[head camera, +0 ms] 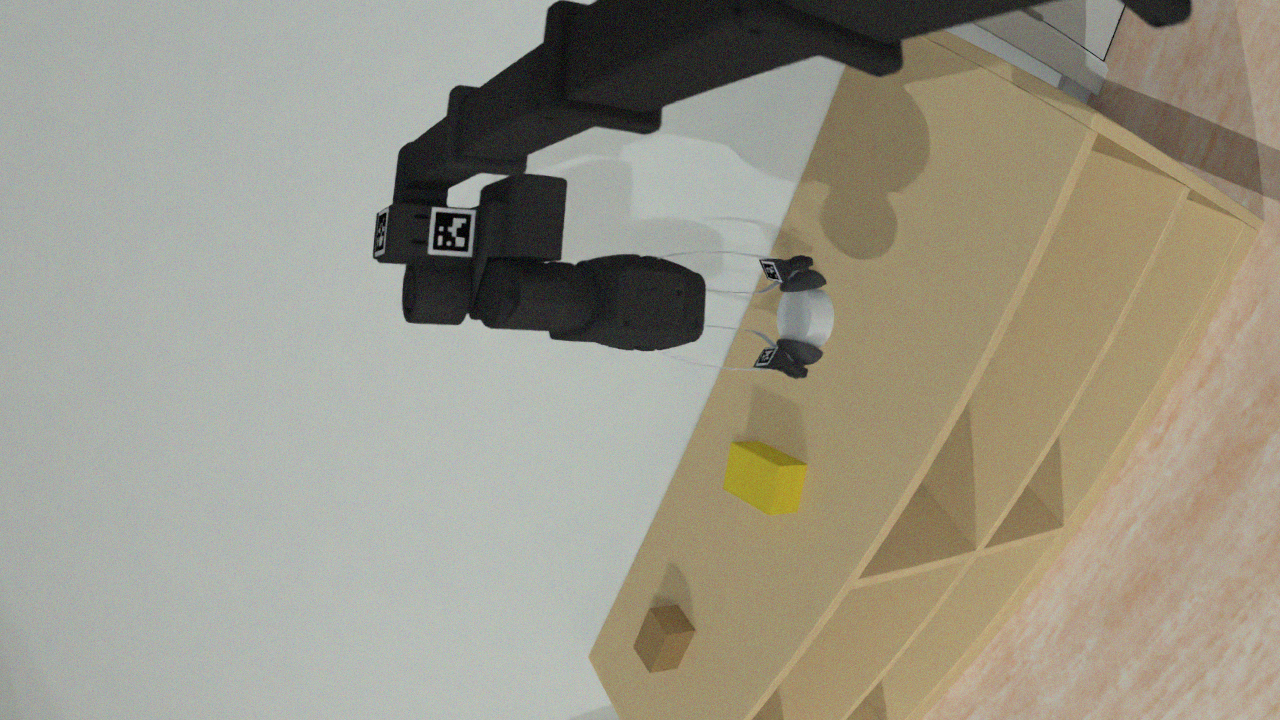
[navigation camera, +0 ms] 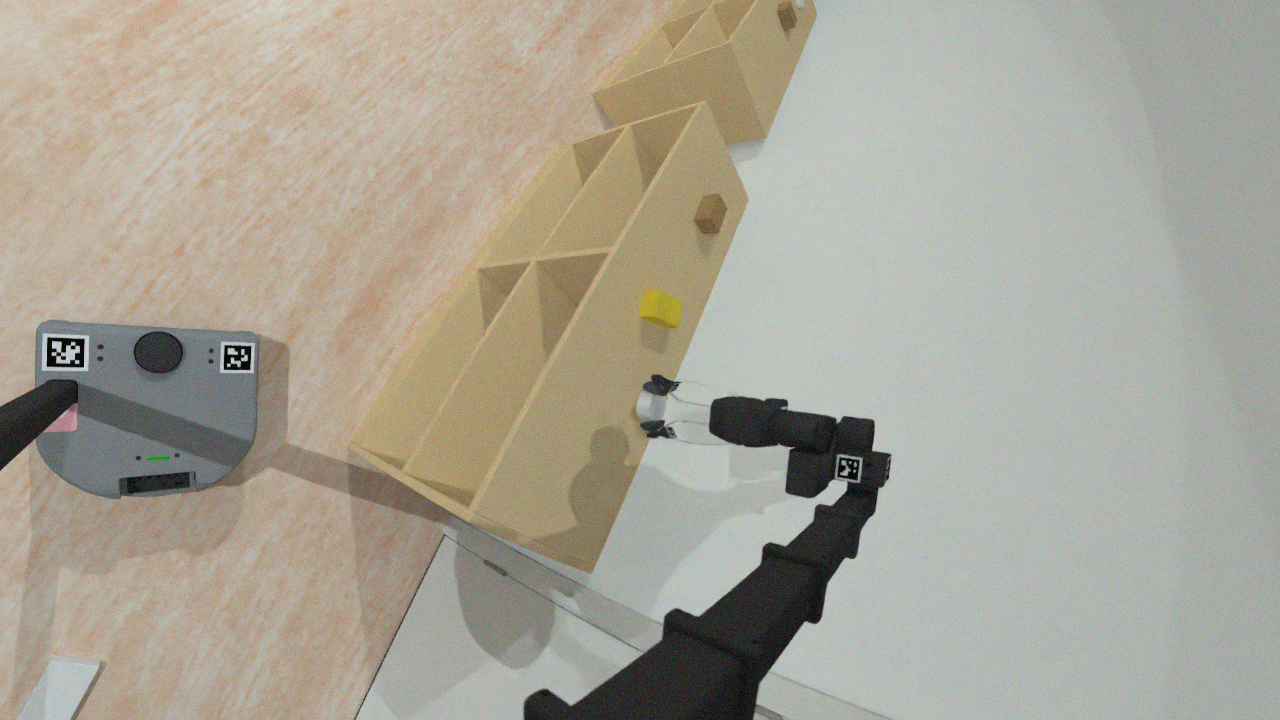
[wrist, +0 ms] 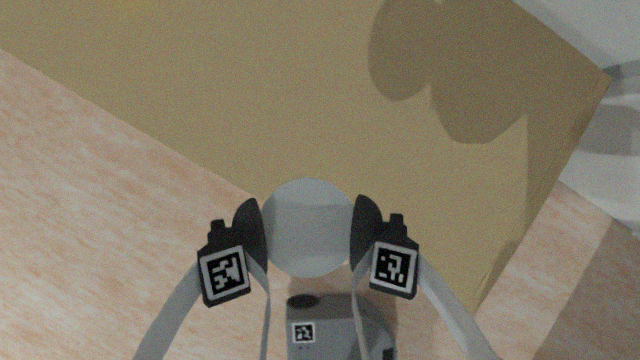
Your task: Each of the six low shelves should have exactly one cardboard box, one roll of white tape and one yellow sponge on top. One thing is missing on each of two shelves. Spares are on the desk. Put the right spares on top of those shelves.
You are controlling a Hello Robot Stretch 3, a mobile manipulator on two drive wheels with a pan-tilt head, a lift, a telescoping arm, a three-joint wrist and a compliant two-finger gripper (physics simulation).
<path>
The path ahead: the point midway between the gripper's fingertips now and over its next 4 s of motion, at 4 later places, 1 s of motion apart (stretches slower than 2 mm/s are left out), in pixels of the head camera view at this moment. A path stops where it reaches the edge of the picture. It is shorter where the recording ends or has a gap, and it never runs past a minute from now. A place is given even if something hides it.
My gripper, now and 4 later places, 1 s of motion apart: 817, 317; 776, 316; 778, 318; 857, 325; 891, 328
</path>
